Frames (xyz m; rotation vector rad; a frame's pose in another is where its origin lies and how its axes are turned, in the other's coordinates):
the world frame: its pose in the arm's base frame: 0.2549 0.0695 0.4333 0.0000 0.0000 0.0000
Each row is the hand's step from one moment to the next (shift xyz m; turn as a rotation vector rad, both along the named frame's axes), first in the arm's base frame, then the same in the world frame.
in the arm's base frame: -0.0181 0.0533 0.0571 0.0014 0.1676 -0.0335
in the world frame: -0.0181 0.0533 0.0571 0.0014 0.1676 -0.0335
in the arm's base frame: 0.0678 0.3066 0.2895 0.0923 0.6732 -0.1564
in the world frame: 0.0678 0.3066 0.2895 0.0923 0.6732 -0.1564
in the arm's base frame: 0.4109 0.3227 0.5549 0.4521 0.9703 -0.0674
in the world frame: 0.4109 0.3227 0.5549 0.4521 0.9703 -0.0674
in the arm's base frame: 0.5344 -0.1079 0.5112 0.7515 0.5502 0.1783
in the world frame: 0.5344 -0.1079 0.5112 0.7515 0.5502 0.1783
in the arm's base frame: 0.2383 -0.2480 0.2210 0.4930 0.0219 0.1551
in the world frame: 0.2383 -0.2480 0.2210 0.4930 0.0219 0.1551
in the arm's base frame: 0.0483 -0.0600 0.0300 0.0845 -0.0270 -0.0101
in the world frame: 0.0483 -0.0600 0.0300 0.0845 -0.0270 -0.0101
